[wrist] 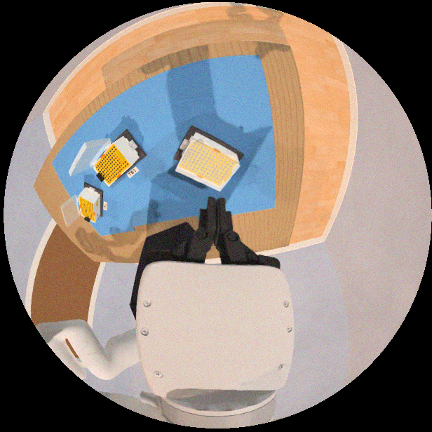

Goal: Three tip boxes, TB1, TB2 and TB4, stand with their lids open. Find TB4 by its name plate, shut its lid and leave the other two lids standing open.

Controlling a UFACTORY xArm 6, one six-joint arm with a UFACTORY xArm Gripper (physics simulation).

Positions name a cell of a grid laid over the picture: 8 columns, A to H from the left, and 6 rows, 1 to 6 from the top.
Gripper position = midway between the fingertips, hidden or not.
I see my gripper (D3) and a blue mat (E2).
